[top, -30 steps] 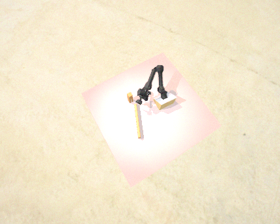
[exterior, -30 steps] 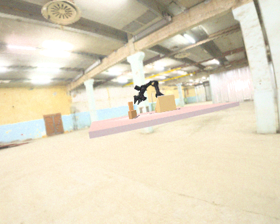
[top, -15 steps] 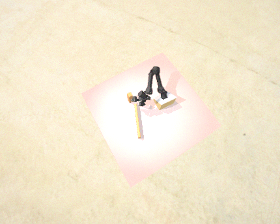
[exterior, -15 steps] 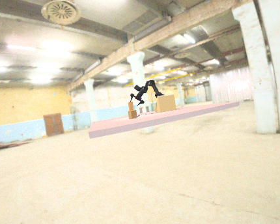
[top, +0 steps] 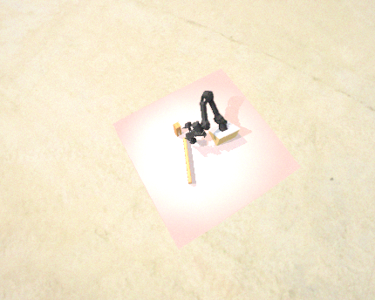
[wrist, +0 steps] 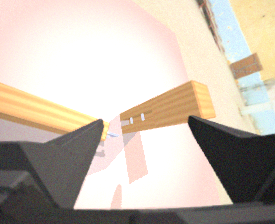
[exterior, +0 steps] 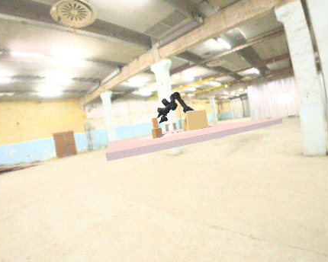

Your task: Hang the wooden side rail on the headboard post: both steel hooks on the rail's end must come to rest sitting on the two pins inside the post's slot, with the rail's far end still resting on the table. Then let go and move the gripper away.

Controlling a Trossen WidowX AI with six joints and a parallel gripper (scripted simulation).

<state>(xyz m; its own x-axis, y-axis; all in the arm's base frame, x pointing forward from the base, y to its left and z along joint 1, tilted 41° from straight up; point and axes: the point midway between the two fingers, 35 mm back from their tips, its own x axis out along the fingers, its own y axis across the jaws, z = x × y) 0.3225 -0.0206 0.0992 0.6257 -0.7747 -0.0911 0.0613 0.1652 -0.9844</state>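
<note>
The headboard post lies 80 mm to the right of my gripper tip, 60 mm below it and 20 mm ahead of it.
</note>
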